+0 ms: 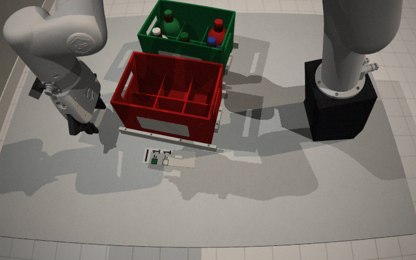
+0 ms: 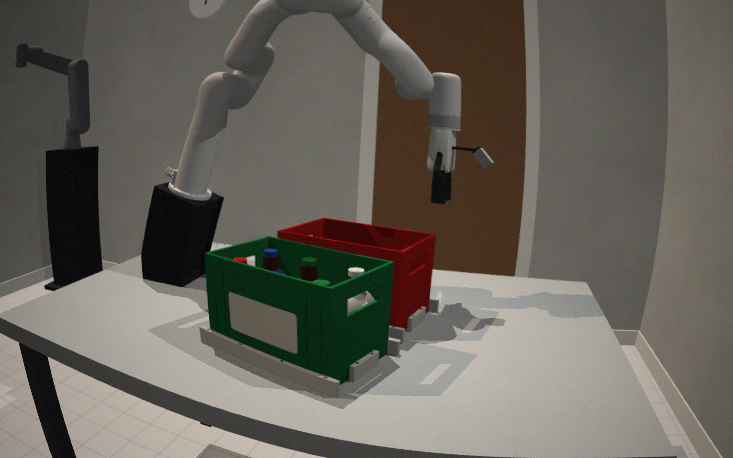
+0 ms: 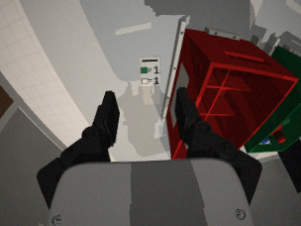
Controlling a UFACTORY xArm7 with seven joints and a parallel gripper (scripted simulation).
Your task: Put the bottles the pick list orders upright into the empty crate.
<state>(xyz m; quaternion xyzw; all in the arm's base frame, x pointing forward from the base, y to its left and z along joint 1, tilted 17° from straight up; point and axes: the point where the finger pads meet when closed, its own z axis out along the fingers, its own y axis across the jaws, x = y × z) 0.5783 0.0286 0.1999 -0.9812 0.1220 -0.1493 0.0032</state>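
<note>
My hand is 25 cm past the green crate, 35 cm to the left of it and 17 cm above it. The rest, counted from my hand: white-capped bottle 15 cm behind, 35 cm to the right, 16 cm below; red crate 17 cm behind, 12 cm to the right, 17 cm below; pick list 14 cm behind, 2 cm to the left, 25 cm below.
</note>
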